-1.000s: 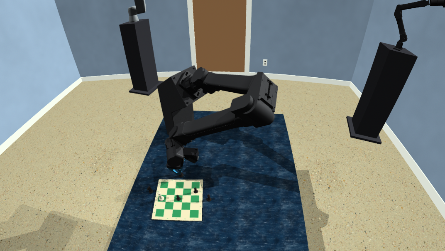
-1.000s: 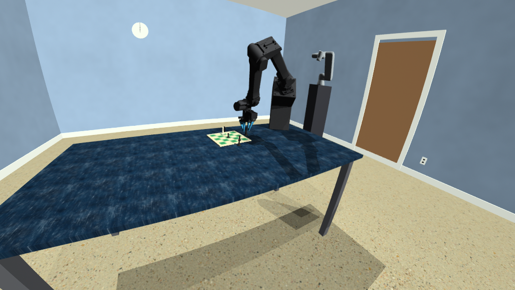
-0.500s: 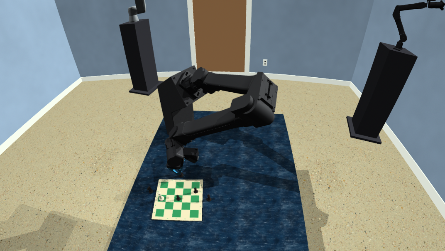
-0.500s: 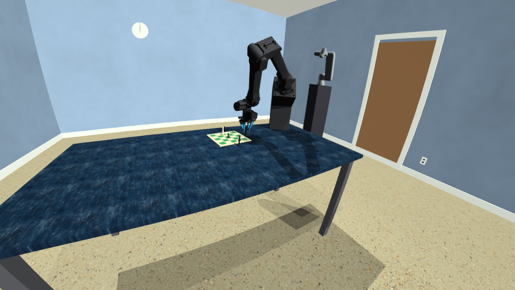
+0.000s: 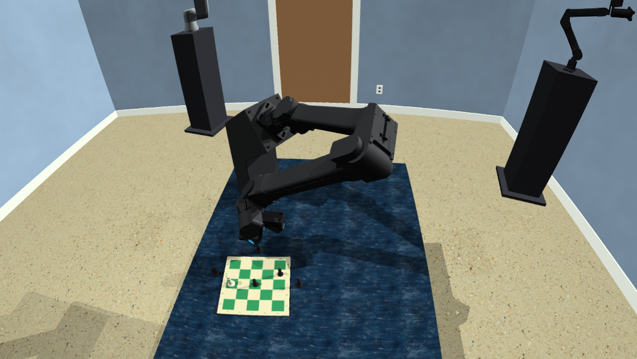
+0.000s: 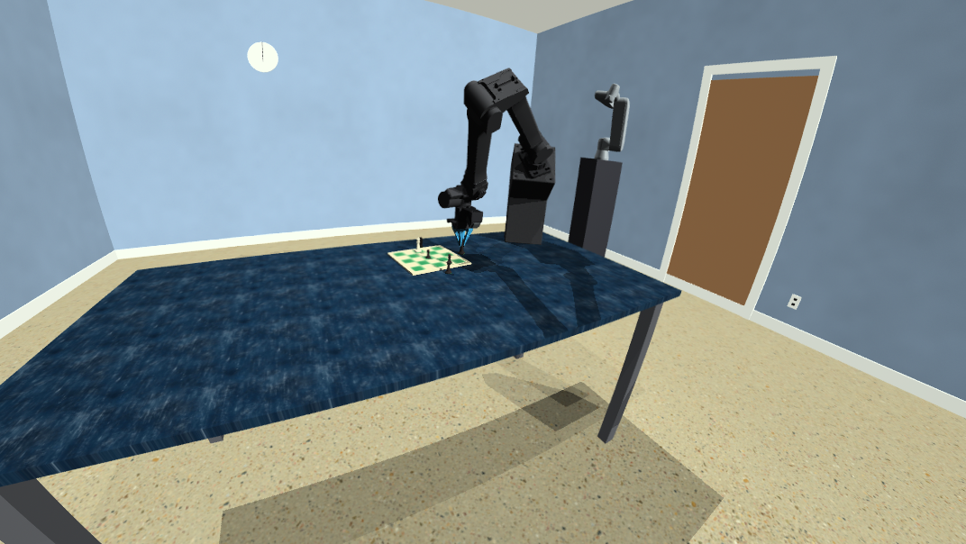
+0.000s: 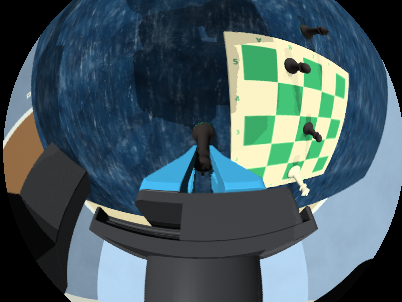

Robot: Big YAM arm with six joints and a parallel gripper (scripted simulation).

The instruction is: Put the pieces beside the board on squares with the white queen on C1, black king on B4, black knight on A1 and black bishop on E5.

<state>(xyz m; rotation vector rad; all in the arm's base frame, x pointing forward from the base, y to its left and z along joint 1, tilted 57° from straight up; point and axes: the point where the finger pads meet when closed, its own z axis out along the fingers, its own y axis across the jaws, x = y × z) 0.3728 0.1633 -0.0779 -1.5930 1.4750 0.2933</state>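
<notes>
Right now my hand is 13 cm short of the cream board, 6 cm to the right of it and 3 cm above it. The rest, counted from my hand: white queen (16 cm ahead, 1 cm to the right, 1 cm below); black king (1 cm below).
</notes>
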